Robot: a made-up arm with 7 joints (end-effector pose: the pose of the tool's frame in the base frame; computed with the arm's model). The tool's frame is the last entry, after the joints. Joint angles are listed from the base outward.
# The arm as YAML. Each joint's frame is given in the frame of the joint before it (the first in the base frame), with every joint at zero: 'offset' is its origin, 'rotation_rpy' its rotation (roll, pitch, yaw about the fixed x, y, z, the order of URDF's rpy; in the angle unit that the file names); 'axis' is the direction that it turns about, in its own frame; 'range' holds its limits. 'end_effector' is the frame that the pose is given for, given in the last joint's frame.
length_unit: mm
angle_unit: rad
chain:
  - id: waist
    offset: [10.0, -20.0, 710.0]
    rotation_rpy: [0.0, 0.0, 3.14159]
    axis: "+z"
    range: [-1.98, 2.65]
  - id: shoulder
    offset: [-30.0, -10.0, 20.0]
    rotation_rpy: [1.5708, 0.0, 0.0]
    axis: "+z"
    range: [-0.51, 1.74]
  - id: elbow
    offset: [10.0, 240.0, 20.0]
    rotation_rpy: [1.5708, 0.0, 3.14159]
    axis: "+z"
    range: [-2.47, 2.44]
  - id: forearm
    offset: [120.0, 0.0, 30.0]
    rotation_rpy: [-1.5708, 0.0, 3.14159]
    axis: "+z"
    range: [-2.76, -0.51]
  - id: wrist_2
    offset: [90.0, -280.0, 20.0]
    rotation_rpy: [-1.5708, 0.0, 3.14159]
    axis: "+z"
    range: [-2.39, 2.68]
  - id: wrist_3
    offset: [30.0, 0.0, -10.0]
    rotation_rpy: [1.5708, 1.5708, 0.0]
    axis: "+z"
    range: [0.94, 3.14]
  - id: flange
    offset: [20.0, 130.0, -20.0]
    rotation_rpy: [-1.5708, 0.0, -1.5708]
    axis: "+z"
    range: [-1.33, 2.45]
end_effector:
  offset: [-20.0, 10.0, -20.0]
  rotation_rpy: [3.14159, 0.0, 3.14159]
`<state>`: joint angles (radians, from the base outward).
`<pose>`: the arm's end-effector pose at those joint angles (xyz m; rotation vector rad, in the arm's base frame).
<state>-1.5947 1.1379 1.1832 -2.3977 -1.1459 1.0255 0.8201</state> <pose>0.3783 -0.1642 0.5008 -0.4671 1.0793 -0.1063</pose>
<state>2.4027 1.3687 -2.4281 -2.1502 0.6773 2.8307 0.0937</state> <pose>0.0235 0.2917 1.2010 -0.1354 -1.7936 -0.0352</pose>
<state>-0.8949 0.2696 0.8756 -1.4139 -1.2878 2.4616 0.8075</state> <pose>0.5776 -0.0407 1.0800 -0.6254 -1.0937 -0.2378</pose>
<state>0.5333 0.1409 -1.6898 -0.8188 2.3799 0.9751 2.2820</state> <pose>0.2492 -0.1765 1.3653 1.3958 0.9044 -1.2053</pose>
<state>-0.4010 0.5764 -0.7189 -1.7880 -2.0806 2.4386 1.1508</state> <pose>0.3563 -0.4420 0.7154 -1.5614 0.0444 -0.1404</pose>
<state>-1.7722 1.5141 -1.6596 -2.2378 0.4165 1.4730 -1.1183</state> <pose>-0.4491 -0.0340 0.7506 1.3103 0.7518 -2.5871</pose>
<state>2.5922 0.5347 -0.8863 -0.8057 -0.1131 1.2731 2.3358</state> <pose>-0.2625 0.4809 1.1017 0.3465 -0.4032 -0.5589</pose>
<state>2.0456 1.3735 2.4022 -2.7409 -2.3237 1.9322 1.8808</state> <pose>-0.1911 -0.2163 0.9753 -1.9574 -1.0207 -2.0701</pose>
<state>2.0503 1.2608 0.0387 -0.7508 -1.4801 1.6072 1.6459</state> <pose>-0.3242 0.6270 0.6119 0.0893 -1.4711 0.6953</pose>
